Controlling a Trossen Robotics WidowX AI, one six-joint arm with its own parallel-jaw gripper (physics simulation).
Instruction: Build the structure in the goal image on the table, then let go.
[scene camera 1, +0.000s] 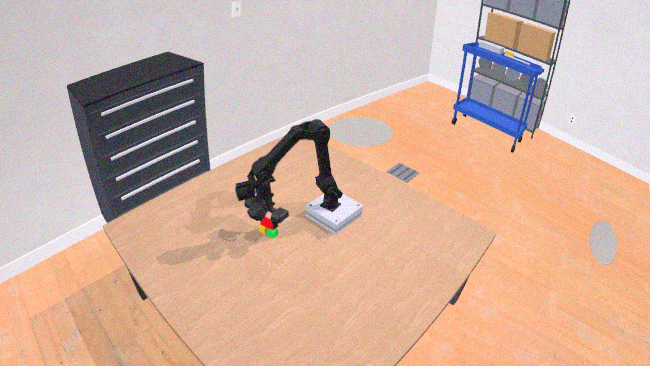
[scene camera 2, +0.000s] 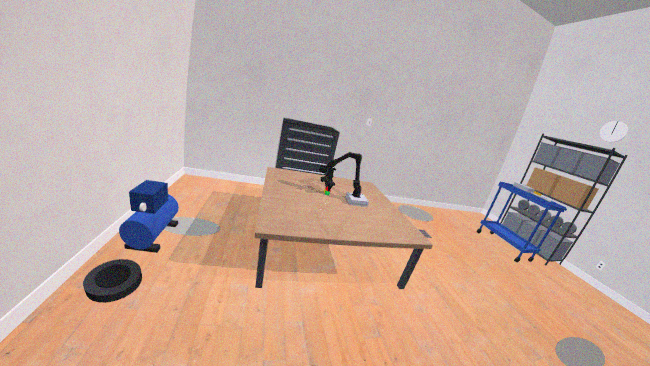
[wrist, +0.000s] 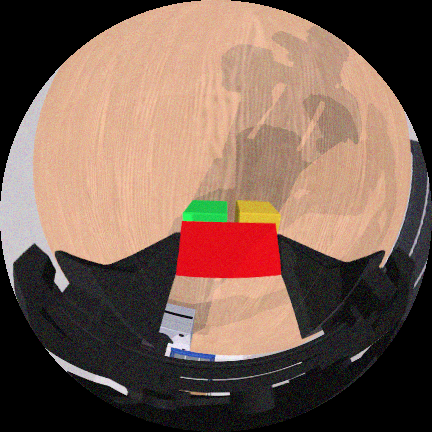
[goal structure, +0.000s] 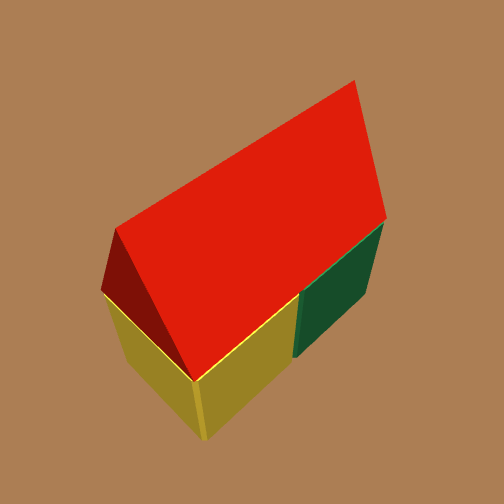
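Where they show: gripper, fingertip midpoint: (scene camera 1: 268, 225) (scene camera 2: 327, 189) (wrist: 228, 239); arm's base, link origin: (scene camera 1: 330, 205) (scene camera 2: 356, 196).
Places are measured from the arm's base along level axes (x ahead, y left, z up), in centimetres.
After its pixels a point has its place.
A green cube (scene camera 1: 272, 233) @(x 26.1, y -9.3, z -2.9 cm) (scene camera 2: 327, 193) @(x 25.2, y -9.0, z -3.6 cm) (wrist: 205, 211) @(x 26.3, y -10.7, z -2.6 cm) and a yellow cube (scene camera 1: 262, 229) @(x 26.5, y -14.3, z -3.4 cm) (wrist: 258, 216) @(x 26.2, y -14.6, z -2.3 cm) stand side by side on the table (scene camera 1: 320, 280) @(x 32.7, y 18.3, z -5.6 cm) (scene camera 2: 300, 215) @(x 59.4, y 30.6, z -5.6 cm) (wrist: 125, 125) @(x 34.7, y -1.4, z -5.6 cm), with a narrow gap between them in the wrist view. A wide red block (scene camera 1: 268, 224) @(x 25.1, y -12.1, z -0.5 cm) (wrist: 228, 250) @(x 24.8, y -12.5, z -0.1 cm) spans over both cubes, at or very close to their tops; whether it touches them I cannot tell. My gripper (scene camera 1: 269, 220) @(x 24.8, y -12.5, z -1.4 cm) (scene camera 2: 328, 188) @(x 24.8, y -12.5, z -1.4 cm) (wrist: 228, 239) @(x 24.8, y -12.5, z -1.4 cm) is shut on the red block, with one finger at each end. The red block hides part of both cubes in the wrist view.
The arm's pale base plate (scene camera 1: 334, 214) @(x 4.0, y 4.6, z 0.0 cm) (scene camera 2: 357, 199) @(x 1.7, y 6.7, z -0.4 cm) (wrist: 179, 320) @(x 6.7, y -5.9, z -2.4 cm) stands on the table beside the cubes. A dark drawer cabinet (scene camera 1: 150, 135) (scene camera 2: 307, 145) stands behind the table. A blue cart (scene camera 1: 492, 119) and a shelf rack stand farther off.
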